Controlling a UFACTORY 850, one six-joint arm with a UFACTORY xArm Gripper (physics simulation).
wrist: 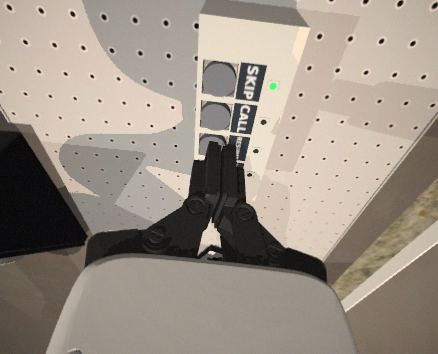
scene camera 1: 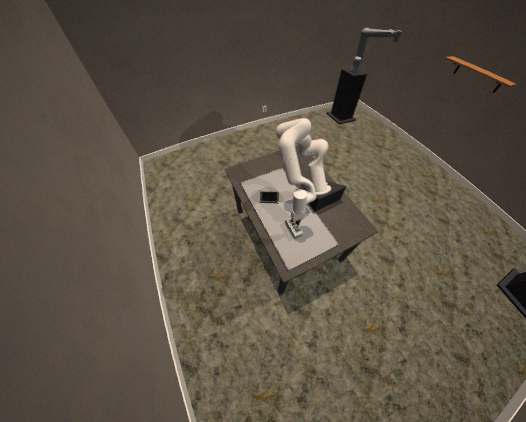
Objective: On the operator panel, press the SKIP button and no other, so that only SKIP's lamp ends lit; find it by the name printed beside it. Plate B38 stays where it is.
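The cream operator panel (scene camera 1: 298, 234) (wrist: 250, 41) lies on the light perforated board. In the wrist view the SKIP button (wrist: 219, 79) is a grey disc beside its printed name, and SKIP's lamp (wrist: 273, 86) glows green. The CALL button (wrist: 215, 116) is beside it, with its lamp (wrist: 263, 122) dark. A third button (wrist: 211, 143) is partly hidden by the fingers; its lamp (wrist: 256, 150) and a fourth lamp (wrist: 249, 175) are dark. My gripper (scene camera 1: 298, 223) (wrist: 217, 159) is shut and empty, over the panel, away from SKIP. No label B38 is readable.
The perforated board (scene camera 1: 305, 252) (wrist: 130, 45) covers part of the dark table (scene camera 1: 350, 220). A black tray-like object (scene camera 1: 269, 197) (wrist: 37, 195) lies on the board. The white arm (scene camera 1: 291, 155) rises from a dark base at the table's edge.
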